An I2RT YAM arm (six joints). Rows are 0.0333 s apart.
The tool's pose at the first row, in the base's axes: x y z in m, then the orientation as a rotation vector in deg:
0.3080, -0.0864, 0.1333, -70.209, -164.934, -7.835
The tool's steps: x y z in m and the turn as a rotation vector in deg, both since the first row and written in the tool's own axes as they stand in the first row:
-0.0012, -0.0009, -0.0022, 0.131, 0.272, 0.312
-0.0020, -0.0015, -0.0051, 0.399, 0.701, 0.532
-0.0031, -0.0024, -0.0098, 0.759, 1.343, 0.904
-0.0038, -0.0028, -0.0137, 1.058, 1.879, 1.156
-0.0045, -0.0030, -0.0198, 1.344, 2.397, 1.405
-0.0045, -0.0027, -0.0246, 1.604, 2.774, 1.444
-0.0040, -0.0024, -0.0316, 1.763, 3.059, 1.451
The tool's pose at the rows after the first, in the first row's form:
0.3081, -0.0881, 0.1354, -70.515, -164.462, -7.797
0.3082, -0.0893, 0.1382, -70.600, -163.878, -7.651
0.3082, -0.0911, 0.1427, -70.790, -162.989, -7.492
0.3083, -0.0922, 0.1466, -70.864, -162.285, -7.364
0.3085, -0.0934, 0.1526, -70.941, -161.602, -7.244
0.3086, -0.0936, 0.1574, -70.789, -161.184, -7.085
0.3083, -0.0936, 0.1644, -70.649, -160.894, -7.018

